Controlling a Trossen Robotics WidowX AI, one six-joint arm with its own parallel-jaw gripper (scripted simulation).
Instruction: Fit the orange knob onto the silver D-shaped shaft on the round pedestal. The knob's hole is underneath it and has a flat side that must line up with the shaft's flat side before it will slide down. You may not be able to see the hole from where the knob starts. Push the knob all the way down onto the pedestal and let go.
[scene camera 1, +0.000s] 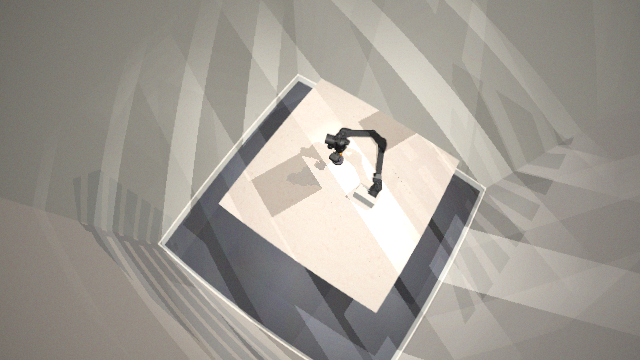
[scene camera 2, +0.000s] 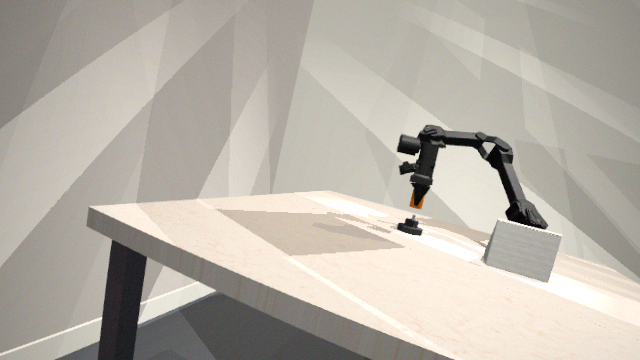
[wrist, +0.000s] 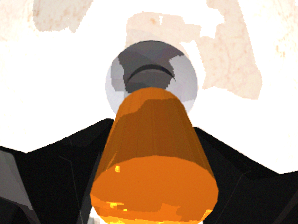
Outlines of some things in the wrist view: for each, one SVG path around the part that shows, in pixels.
My gripper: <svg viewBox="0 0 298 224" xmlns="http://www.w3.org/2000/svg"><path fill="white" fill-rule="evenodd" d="M194 127L194 132L204 147L202 151L212 167L217 188L220 189L212 213L209 213L202 224L298 224L298 171L281 175L251 160L251 157L235 151L233 147L209 135L204 129ZM114 120L96 121L64 139L27 153L0 145L0 224L88 224L89 214L93 208L90 202L90 188L97 175L98 164L101 163L101 155L108 143L108 135Z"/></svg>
An orange knob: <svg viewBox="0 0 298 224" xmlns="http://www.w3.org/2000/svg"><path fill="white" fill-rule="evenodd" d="M133 92L132 95L129 95L122 101L120 108L118 108L116 119L114 119L112 128L110 128L108 143L106 143L104 152L101 155L101 163L98 164L97 175L94 177L92 188L90 188L90 202L92 202L94 210L96 210L98 216L106 224L198 224L198 222L204 221L209 216L209 213L212 213L212 209L218 201L218 190L220 189L217 188L212 167L208 163L208 157L202 151L204 147L202 147L196 132L194 132L192 120L189 119L184 105L172 93L161 88L144 88Z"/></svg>
